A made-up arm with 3 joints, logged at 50 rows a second.
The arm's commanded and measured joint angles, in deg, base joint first. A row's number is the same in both.
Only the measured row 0 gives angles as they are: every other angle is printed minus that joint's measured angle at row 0.
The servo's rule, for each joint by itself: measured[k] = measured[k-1] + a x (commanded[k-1-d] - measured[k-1]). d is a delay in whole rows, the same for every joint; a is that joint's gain. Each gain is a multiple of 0.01, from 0.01 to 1. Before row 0 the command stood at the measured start. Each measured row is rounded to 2 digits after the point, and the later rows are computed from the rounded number. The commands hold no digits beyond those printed.
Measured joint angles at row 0:
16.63 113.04 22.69
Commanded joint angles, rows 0 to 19:
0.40 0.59 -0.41
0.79 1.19 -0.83
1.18 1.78 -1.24
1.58 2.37 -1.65
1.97 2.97 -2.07
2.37 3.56 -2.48
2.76 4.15 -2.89
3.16 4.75 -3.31
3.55 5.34 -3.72
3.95 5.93 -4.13
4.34 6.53 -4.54
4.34 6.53 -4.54
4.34 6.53 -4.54
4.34 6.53 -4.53
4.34 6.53 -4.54
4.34 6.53 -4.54
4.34 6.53 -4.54
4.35 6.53 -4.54
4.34 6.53 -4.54
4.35 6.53 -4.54
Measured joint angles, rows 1 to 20:
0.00 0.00 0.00
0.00 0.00 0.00
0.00 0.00 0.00
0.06 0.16 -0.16
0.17 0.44 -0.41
0.32 0.80 -0.73
0.51 1.22 -1.08
0.73 1.69 -1.46
0.98 2.19 -1.85
1.25 2.72 -2.25
1.54 3.27 -2.65
1.84 3.83 -3.06
2.16 4.40 -3.47
2.49 4.98 -3.88
2.77 5.40 -4.13
3.01 5.71 -4.29
3.21 5.93 -4.38
3.38 6.09 -4.44
3.52 6.21 -4.48
3.64 6.30 -4.50
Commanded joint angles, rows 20 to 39:
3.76 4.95 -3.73
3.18 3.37 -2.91
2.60 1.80 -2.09
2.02 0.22 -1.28
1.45 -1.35 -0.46
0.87 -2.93 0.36
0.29 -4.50 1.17
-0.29 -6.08 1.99
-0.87 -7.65 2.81
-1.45 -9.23 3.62
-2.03 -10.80 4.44
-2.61 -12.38 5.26
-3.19 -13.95 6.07
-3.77 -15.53 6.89
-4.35 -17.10 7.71
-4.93 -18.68 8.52
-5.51 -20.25 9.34
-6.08 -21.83 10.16
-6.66 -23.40 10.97
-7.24 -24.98 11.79
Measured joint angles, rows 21 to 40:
3.75 6.36 -4.52
3.84 6.41 -4.53
3.92 6.44 -4.53
3.90 6.04 -4.23
3.79 5.32 -3.73
3.61 4.37 -3.11
3.37 3.25 -2.41
3.08 2.01 -1.67
2.75 0.68 -0.90
2.38 -0.72 -0.11
1.98 -2.17 0.69
1.55 -3.65 1.50
1.10 -5.16 2.31
0.63 -6.68 3.12
0.14 -8.22 3.93
-0.36 -9.77 4.74
-0.87 -11.33 5.56
-1.39 -12.89 6.38
-1.92 -14.45 7.19
-2.46 -16.02 8.01

